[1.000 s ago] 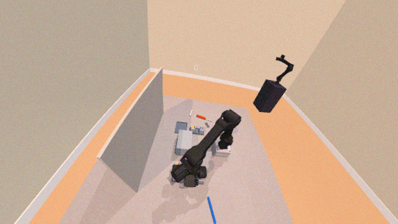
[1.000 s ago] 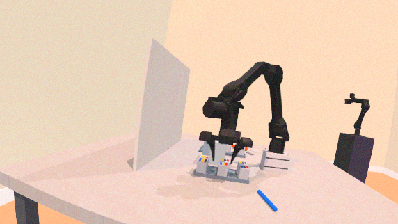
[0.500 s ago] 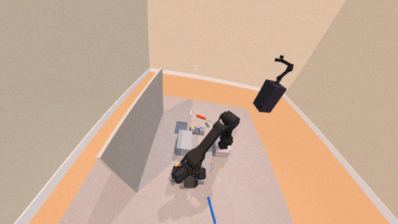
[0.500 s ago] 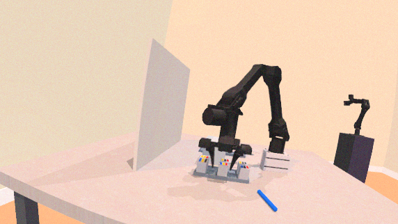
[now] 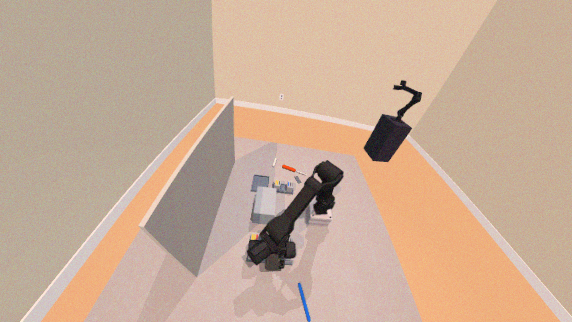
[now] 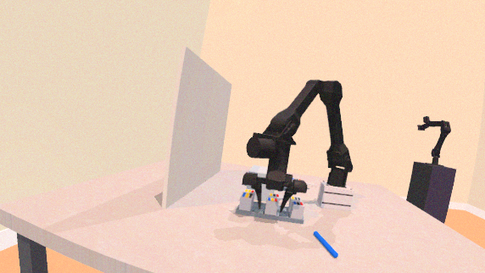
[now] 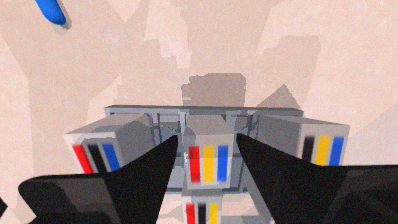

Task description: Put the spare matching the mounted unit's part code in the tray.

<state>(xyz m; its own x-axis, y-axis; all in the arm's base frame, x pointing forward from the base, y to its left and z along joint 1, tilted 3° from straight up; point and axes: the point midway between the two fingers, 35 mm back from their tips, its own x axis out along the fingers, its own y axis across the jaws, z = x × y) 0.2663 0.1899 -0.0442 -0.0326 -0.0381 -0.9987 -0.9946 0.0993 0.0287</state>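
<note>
The grey rack lies 1 cm behind my gripper tip, 3 cm to the right of it and 1 cm below it. Round my gripper tip: grey box: 1 cm ahead, 23 cm to the right, 3 cm above; tall grey panel: 26 cm ahead, 27 cm to the right, 21 cm above; blue stick: 12 cm behind, 19 cm to the left, 1 cm below.
</note>
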